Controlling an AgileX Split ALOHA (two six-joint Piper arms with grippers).
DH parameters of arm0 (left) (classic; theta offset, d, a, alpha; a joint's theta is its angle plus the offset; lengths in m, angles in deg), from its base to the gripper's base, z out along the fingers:
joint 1: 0 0.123 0 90
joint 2: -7.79 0 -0.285 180
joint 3: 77.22 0 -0.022 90
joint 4: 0 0.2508 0 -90
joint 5: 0 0 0.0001 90
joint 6: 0 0.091 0 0
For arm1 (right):
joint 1: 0 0.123 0 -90
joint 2: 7.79 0 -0.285 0
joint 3: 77.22 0 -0.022 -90
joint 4: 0 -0.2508 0 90
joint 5: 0 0 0.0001 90
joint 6: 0 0.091 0 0
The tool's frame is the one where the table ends.
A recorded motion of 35 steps. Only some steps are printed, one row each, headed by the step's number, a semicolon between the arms.
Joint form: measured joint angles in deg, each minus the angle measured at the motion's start. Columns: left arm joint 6, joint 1, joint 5, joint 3, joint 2, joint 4; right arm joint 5, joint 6, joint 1, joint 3, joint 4, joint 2.
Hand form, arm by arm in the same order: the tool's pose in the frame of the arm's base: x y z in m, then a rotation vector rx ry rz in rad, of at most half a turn. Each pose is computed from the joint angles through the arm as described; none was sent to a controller.
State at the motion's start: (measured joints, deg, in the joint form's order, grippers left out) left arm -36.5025 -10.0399 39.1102 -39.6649 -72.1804 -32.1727; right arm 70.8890 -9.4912 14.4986 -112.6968 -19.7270 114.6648
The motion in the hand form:
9: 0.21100 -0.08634 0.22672 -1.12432 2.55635 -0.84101; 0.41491 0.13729 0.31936 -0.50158 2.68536 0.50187
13: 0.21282 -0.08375 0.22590 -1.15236 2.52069 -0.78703; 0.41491 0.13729 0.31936 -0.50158 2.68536 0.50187
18: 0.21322 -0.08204 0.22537 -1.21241 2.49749 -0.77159; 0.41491 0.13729 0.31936 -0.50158 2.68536 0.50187
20: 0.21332 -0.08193 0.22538 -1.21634 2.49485 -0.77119; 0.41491 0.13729 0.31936 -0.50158 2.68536 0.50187
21: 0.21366 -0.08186 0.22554 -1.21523 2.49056 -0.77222; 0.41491 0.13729 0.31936 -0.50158 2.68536 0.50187
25: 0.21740 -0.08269 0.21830 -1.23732 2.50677 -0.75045; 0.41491 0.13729 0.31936 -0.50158 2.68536 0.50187
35: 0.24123 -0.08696 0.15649 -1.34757 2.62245 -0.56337; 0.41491 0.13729 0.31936 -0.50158 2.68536 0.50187
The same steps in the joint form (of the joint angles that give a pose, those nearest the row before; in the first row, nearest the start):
9: -3.84 -5.66 -6.44 1.67 0.00 0.26; 0.06 0.00 0.00 0.00 0.00 0.00
13: -9.58 -6.20 -8.22 1.67 0.00 5.65; 0.06 0.00 0.00 0.00 0.00 0.00
18: -13.83 -6.20 -8.44 1.67 0.00 7.87; 0.06 0.00 0.00 0.00 0.00 0.00
20: -14.11 -6.20 -8.51 1.67 0.00 8.00; 0.06 0.00 0.00 0.00 0.00 0.00
21: -14.13 -6.20 -8.75 1.67 0.00 8.04; 0.06 0.00 0.00 0.00 0.00 0.00
25: -14.36 -6.20 -9.19 1.67 -1.88 8.04; 0.06 0.00 0.00 0.00 0.00 0.00
35: -13.92 -6.28 -14.26 1.67 -16.97 8.04; 0.06 0.00 0.00 0.00 0.00 0.00

